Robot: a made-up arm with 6 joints. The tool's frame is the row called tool.
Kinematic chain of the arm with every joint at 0, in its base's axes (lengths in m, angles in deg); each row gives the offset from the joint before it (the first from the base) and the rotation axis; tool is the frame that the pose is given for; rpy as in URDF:
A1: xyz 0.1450 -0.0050 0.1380 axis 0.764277 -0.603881 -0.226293
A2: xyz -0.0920 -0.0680 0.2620 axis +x
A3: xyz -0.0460 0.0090 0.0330 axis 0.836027 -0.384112 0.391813
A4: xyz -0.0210 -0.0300 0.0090 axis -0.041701 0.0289 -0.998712
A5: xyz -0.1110 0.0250 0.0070 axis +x
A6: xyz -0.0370 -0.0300 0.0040 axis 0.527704 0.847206 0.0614
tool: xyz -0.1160 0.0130 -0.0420 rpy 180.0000 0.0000 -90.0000
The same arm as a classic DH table. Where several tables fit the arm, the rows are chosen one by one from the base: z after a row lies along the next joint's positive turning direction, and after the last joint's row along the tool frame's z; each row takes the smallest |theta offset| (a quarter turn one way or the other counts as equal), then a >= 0, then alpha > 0; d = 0 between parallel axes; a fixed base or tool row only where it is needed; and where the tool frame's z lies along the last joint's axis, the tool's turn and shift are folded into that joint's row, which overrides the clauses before.
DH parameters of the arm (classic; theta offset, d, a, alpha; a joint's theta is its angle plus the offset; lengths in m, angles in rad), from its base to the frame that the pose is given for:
base (fixed): 0.9021 0.1652 0.0860 1.7991
A1: -1.2919 0.0762 -0.2692 -0.7009
A2: -1.1539 -0.1308 -0.0295 0.5808
A3: -0.8548 0.0235 0.0359 -2.0234
A4: -0.4272 -0.0187 -0.0252 1.6125
A5: -1.5274 -0.1299 0.0062 1.0149
A6: 1.5326 -0.0853 -0.1053 -1.6322
tool (fixed): 1.0137 0.0389 0.0000 0.0000

